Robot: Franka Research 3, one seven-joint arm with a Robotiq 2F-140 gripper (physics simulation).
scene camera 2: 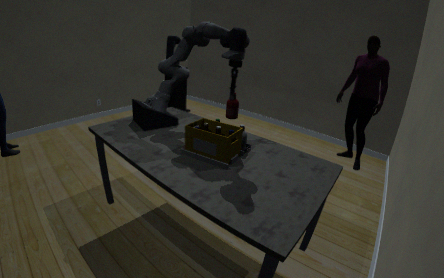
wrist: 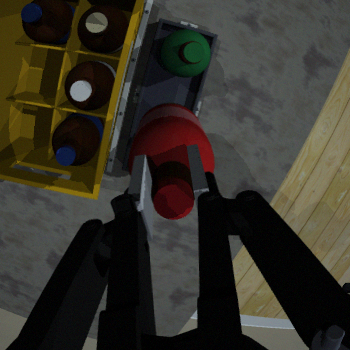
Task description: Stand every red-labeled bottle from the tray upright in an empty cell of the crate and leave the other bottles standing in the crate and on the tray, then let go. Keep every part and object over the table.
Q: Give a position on a green bottle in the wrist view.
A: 184,52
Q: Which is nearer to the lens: the white-capped bottle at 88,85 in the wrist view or the red-labeled bottle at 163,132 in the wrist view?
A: The red-labeled bottle.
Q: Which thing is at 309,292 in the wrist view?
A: My gripper.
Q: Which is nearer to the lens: the white-capped bottle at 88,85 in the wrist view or the blue-capped bottle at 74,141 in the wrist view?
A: The white-capped bottle.
